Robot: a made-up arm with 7 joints.
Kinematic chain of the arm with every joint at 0, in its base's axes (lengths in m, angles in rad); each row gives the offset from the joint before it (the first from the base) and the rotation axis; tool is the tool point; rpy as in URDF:
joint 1: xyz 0 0 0.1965 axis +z
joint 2: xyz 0 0 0 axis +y
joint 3: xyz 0 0 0.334 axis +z
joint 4: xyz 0.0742 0 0 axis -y
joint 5: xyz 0.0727 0 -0.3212 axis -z
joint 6: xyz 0 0 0 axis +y
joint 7: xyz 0.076 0 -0.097 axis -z
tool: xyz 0 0 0 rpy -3.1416 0 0
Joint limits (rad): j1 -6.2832..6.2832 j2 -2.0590..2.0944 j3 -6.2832..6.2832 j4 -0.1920..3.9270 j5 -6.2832..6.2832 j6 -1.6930..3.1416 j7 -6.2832..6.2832
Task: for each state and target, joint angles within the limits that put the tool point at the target. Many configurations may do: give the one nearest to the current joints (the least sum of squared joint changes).
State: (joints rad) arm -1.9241 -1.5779 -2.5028 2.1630 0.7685 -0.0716 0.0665
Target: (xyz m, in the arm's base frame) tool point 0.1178 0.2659 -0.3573
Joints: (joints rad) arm -2.1394 -1.7388 -2.8999 1.3743 0.9879 -0.1750 0.0665
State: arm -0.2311 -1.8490 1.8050 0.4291 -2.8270 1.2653 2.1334
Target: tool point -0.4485 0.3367 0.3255
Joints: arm 0.3706 -1.7405 1.2729 1.0687 -2.7864 1.4259 2.1334
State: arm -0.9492 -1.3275 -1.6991 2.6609 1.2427 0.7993 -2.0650
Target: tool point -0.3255 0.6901 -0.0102
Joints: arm -1.2916 -1.8166 -1.7842 2.8761 1.2402 0.7432 -2.0650
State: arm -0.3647 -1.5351 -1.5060 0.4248 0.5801 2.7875 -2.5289
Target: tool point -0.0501 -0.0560 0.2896
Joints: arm -0.2880 -1.3590 -1.3431 0.1211 0.6077 2.5568 -2.5289
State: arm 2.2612 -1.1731 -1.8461 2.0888 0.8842 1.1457 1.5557
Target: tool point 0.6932 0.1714 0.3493
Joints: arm 2.7447 -1.1988 -1.8083 2.0933 0.8995 1.0491 1.5557
